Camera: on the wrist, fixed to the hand. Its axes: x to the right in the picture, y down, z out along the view.
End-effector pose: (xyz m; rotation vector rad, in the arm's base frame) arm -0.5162 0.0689 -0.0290 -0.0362 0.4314 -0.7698
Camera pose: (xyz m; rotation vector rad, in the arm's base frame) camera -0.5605 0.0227 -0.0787 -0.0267 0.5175 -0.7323
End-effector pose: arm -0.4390 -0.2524 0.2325 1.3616 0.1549 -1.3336
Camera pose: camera -0.4377 -0.2049 0.1669 1.3861 0.2033 -1.2448
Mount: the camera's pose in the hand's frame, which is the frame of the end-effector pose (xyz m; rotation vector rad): 0.0214 -0.0536 -0.0569 -0.0303 0.0789 0.0346
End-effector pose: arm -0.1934 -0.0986 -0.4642 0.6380 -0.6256 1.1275
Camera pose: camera -0.1290 -0.0596 -0.4941 0.5559 -0.5870 1.1678
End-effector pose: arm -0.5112 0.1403 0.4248 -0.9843 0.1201 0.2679
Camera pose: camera -0.4746 0.0683 0.4319 -1.0239 0.2057 0.2633
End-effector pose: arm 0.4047 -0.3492 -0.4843 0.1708 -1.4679 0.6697
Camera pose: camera 0.4801 -0.3576 -0.4558 0.0947 -1.4071 0.6746
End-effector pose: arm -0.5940 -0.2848 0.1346 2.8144 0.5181 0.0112
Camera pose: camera -0.5959 -0.2139 0.1737 2.8021 0.4826 0.1364
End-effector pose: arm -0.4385 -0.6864 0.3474 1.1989 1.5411 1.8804
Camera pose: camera -0.5070 -0.6866 0.3040 1.1580 1.5360 1.9882
